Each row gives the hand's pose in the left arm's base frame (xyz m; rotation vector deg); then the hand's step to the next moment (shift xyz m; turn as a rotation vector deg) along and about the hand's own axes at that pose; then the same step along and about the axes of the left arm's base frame.
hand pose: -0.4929 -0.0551 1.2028 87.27 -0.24 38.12
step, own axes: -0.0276 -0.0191 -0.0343 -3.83 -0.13 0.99
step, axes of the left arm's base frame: -0.0288 0.0221 -0.0314 -2.71 -2.41 -1.58
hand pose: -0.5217 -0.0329 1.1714 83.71 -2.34 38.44
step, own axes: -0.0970 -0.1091 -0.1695 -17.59 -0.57 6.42
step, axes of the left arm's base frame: -0.0937 0.1216 -0.1627 -11.79 -12.79 -6.95
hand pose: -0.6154 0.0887 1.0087 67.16 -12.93 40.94
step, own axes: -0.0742 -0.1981 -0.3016 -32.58 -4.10 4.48
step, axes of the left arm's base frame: 0.0068 0.2018 -0.3081 -21.41 -17.65 -18.13
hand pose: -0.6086 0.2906 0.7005 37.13 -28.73 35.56
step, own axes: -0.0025 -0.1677 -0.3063 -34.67 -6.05 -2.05
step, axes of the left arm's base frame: 0.1814 0.1021 -0.2804 -20.07 -15.19 -24.69
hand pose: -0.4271 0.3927 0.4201 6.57 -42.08 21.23
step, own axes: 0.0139 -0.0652 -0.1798 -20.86 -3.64 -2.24
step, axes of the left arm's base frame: 0.1473 -0.0151 -0.1218 -11.44 -8.91 -15.60
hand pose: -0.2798 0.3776 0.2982 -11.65 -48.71 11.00
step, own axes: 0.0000 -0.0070 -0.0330 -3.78 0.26 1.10
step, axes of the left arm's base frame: 0.0257 -0.0101 -0.0194 -3.30 -0.58 -2.09
